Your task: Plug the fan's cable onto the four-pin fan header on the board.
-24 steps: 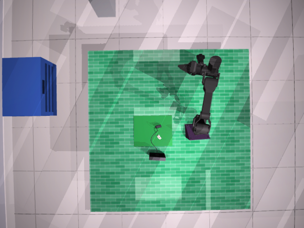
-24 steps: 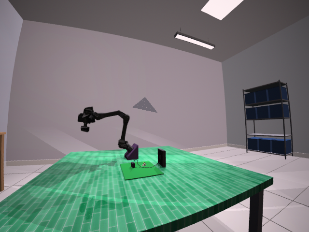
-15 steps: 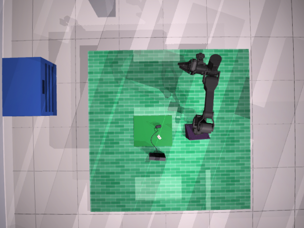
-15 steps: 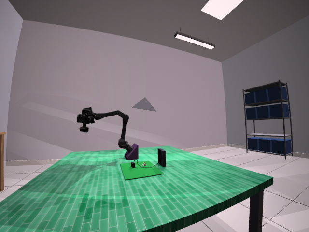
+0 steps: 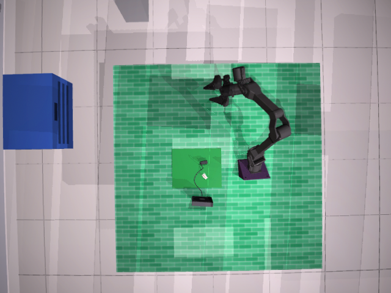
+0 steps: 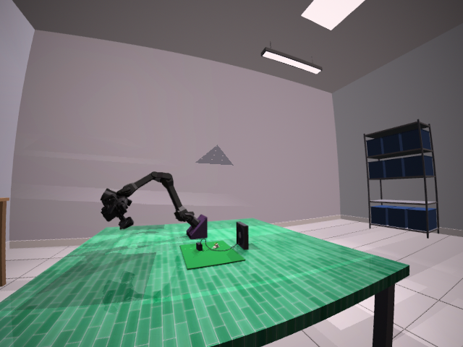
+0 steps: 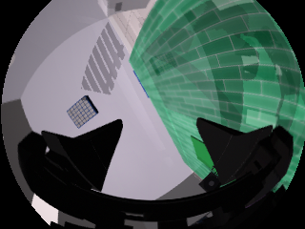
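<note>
The dark plug is 370 mm to the left of my gripper tip, 140 mm below it and 60 mm ahead of it. Round my gripper tip: black fan 590 mm to the left, 100 mm below, 100 mm ahead; green board 410 mm to the left, 170 mm below, 110 mm ahead; fan header 460 mm to the left, 160 mm below, 70 mm ahead.
</note>
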